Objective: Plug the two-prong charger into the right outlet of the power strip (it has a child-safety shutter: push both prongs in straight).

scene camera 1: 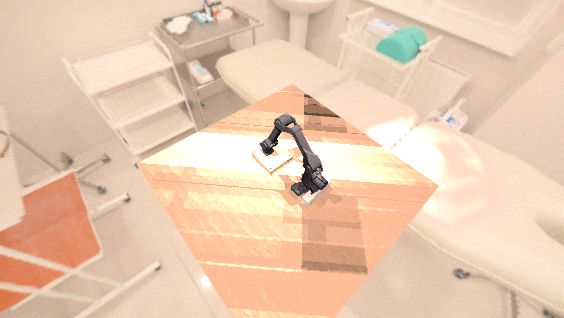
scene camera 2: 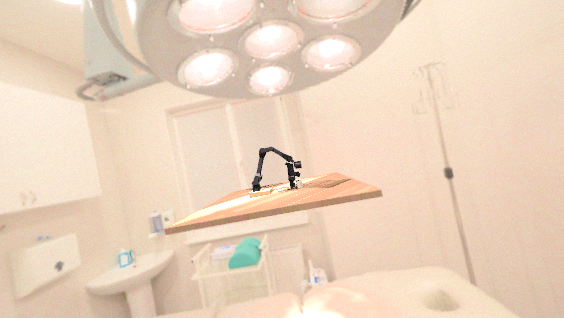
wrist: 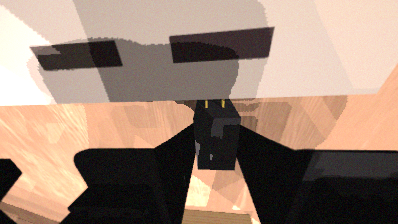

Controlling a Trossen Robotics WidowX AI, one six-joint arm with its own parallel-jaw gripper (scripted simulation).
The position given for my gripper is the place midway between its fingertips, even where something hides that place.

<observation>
My gripper [wrist: 213, 126] carries a black two-prong charger [wrist: 216, 122].
</observation>
